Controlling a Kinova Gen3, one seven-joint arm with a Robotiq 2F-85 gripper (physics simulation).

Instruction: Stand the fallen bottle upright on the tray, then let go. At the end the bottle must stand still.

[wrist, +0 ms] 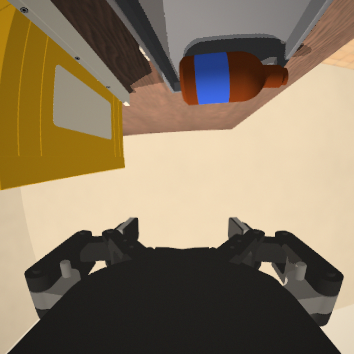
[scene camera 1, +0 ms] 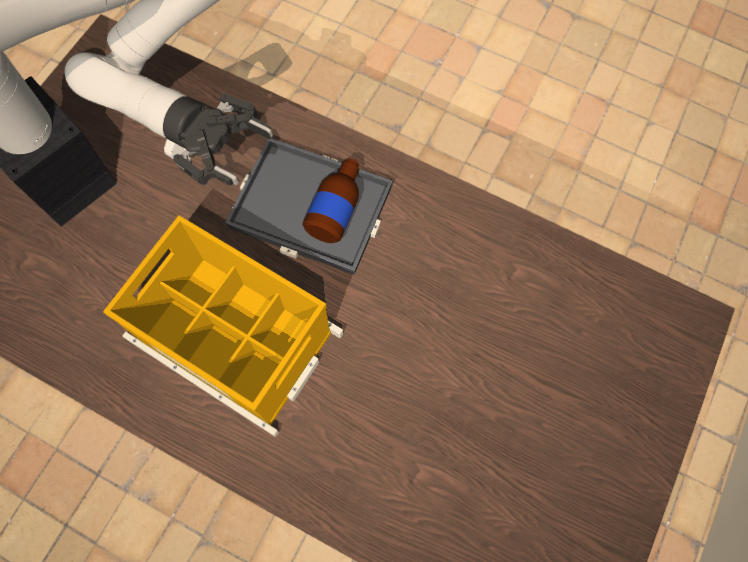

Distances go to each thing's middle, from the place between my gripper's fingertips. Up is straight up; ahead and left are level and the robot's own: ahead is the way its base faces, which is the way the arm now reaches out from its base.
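Labels:
From where my hand is, the grey tray (scene camera 1: 272, 205) lies 60 mm to the left of it, 50 mm ahead of it and 210 mm below it. There is a yellow crate (scene camera 1: 245, 331) as well, 220 mm to the right of my hand and 60 mm ahead of it, and 140 mm below it.

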